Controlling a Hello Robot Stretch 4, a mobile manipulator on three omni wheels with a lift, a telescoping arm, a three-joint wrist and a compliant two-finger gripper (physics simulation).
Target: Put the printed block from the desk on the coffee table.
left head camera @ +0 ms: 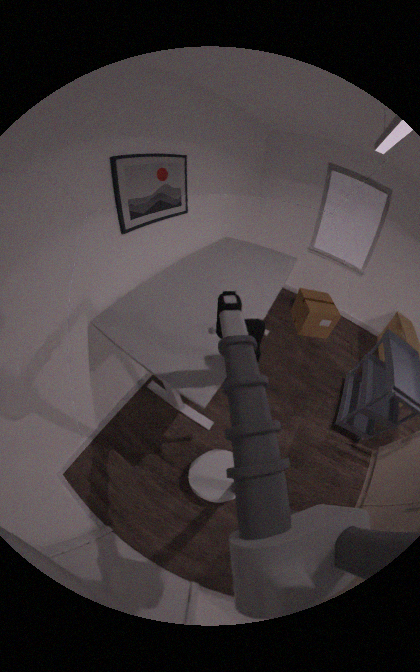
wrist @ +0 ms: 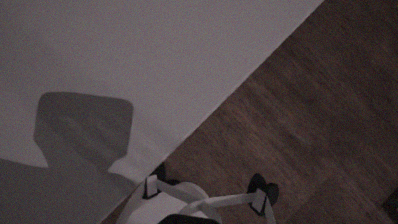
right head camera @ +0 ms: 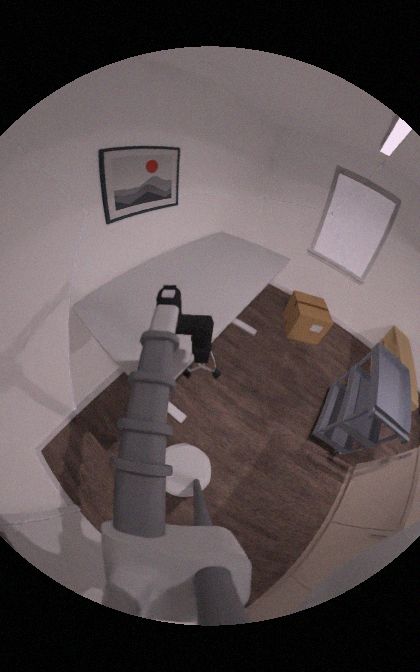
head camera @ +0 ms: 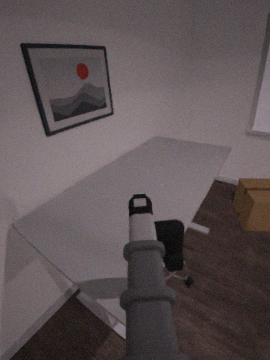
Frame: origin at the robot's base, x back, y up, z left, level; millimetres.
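Seen in the pictures: gripper, fingertip midpoint: (wrist: 207, 180) (head camera: 172, 286).
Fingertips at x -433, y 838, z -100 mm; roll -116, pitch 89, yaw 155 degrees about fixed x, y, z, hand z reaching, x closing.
Note:
A point is followed by its place in that frame.
The grey desk (head camera: 150, 170) @[x -1205, y 922, z -100 mm] (left head camera: 175, 300) (right head camera: 225, 270) (wrist: 200, 50) @[x -556, y 922, z -77 mm] stands against the wall under the picture. A small pale thing, seemingly the printed block (left head camera: 211, 330), shows on the desk just left of the wrist in the left head view. It does not show in the wrist view, and the arm covers that area in the right head view. My gripper (right head camera: 201, 372) (wrist: 207, 180) @[x -433, y 838, z -100 mm] is open and empty, fingertips apart, by the desk's near long edge. A low round white top (left head camera: 212, 475) (right head camera: 192, 465), possibly the coffee table, stands on the floor near my arm.
A cardboard box (head camera: 257, 207) @[x -1369, y 311, z -1192 mm] (left head camera: 315, 315) (right head camera: 306, 317) stands beyond the desk's far end. A grey-blue cart (left head camera: 350, 377) (right head camera: 392, 425) and a beige cabinet (right head camera: 370, 495) stand at the right. White desk feet (left head camera: 197, 416) (right head camera: 245, 327) stick out on the floor.

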